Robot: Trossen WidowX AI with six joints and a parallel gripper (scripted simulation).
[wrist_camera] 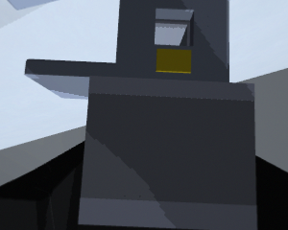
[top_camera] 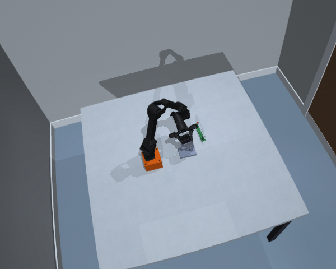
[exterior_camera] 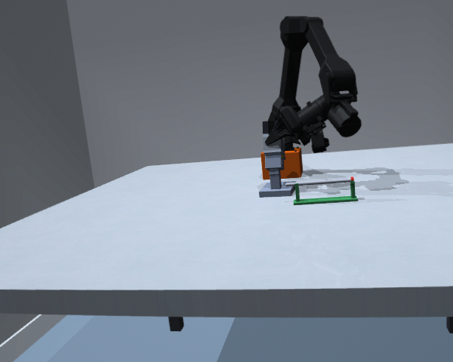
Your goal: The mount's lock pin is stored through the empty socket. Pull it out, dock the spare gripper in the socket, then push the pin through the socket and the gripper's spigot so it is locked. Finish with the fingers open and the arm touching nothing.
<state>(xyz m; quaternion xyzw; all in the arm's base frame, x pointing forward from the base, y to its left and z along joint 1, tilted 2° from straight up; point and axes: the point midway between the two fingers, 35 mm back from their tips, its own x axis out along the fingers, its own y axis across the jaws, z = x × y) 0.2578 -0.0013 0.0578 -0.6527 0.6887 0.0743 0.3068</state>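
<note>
Now: gripper tip 10 mm to the right of the dark spare gripper. From my gripper tip the other things lie so: green rack (140 mm ahead, 130 mm to the left, 100 mm below); grey mount (70 mm below, 20 mm to the left).
</note>
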